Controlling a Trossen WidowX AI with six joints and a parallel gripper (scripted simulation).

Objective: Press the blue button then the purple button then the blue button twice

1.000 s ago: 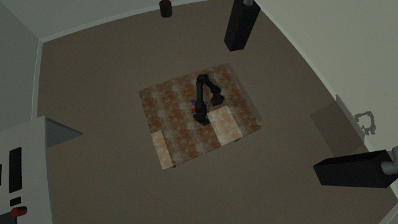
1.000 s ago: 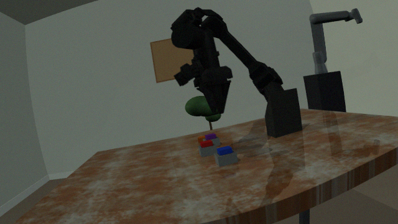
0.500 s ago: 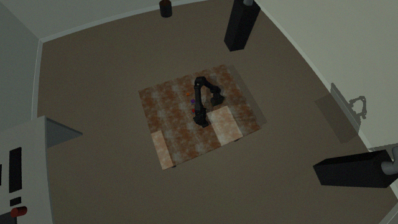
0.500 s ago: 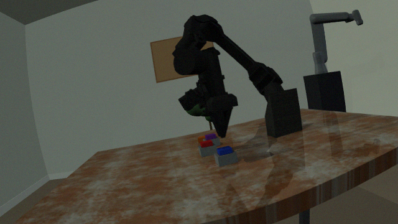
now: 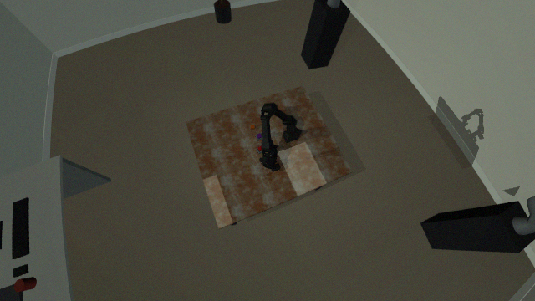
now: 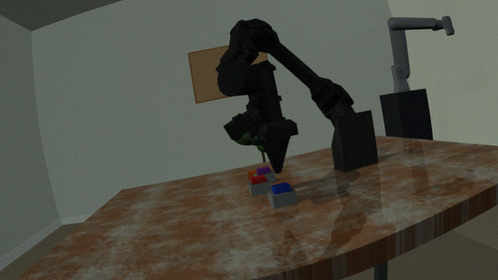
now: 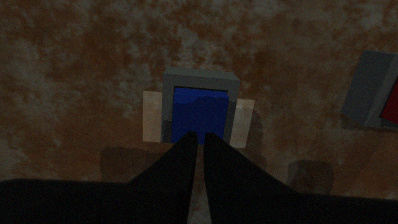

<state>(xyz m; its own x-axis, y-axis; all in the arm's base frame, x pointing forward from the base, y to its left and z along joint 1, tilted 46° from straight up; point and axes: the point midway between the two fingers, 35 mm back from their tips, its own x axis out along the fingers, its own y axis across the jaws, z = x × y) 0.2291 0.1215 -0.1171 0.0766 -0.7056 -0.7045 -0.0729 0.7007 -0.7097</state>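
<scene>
Now: the blue button 3 cm below my gripper tip. Also, from my gripper tip: red button 3 cm ahead, 14 cm to the right, 3 cm below; then purple button 1 cm ahead, 24 cm to the right, 3 cm below.
</scene>
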